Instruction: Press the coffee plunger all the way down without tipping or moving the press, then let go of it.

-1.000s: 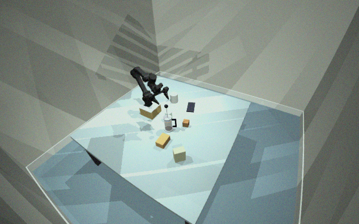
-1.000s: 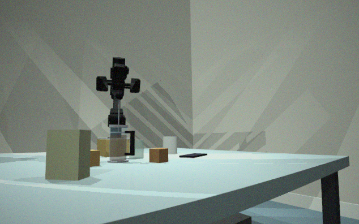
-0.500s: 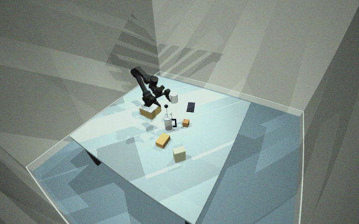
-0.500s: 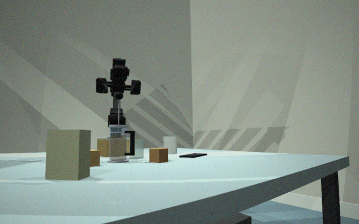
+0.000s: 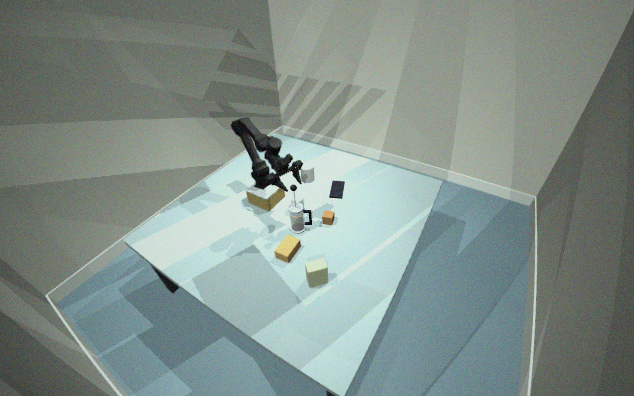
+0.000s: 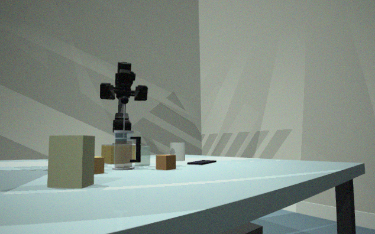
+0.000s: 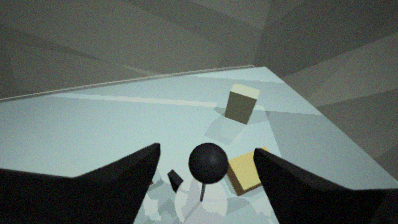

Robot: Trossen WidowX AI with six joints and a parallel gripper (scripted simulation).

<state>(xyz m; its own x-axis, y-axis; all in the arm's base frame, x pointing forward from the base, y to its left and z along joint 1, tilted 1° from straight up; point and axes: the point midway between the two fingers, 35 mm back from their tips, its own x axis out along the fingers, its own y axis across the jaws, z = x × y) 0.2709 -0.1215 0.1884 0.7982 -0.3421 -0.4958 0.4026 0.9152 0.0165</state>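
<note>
Right now the glass coffee press is 13 cm below my gripper tip, 1 cm to the left of it and 1 cm ahead of it. Also, from my gripper tip: pale yellow block: 23 cm to the right, 22 cm ahead, 21 cm below; then small orange cube: 24 cm below, 11 cm to the left, 11 cm ahead.
</note>
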